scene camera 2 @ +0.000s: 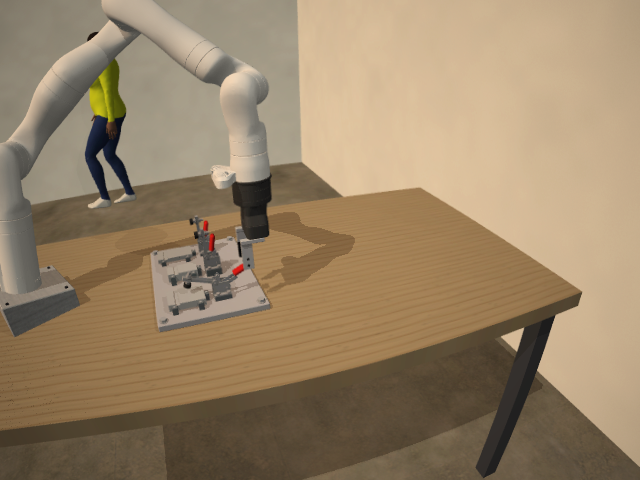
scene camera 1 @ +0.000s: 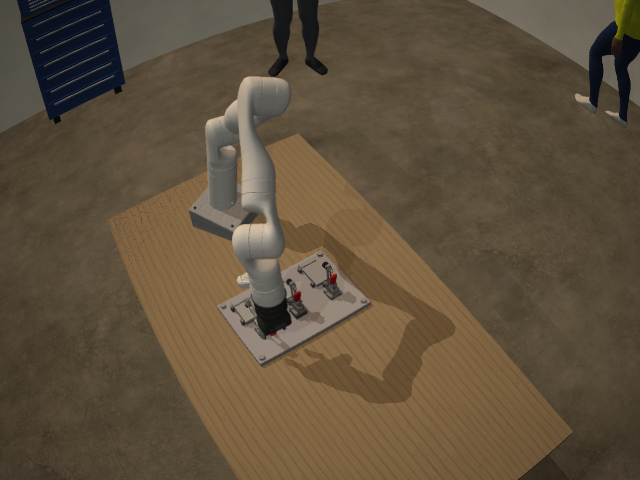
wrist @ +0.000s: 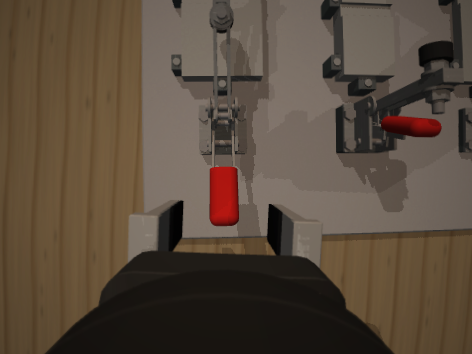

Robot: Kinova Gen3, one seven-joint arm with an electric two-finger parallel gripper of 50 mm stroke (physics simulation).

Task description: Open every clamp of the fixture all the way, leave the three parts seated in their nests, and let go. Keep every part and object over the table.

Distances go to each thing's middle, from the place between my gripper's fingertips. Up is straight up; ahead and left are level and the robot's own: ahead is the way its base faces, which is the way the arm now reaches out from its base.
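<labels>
Clamp handle (wrist: 398, 127): my gripper 10 mm above it, 70 mm past it, 100 mm to the right of it.
</labels>
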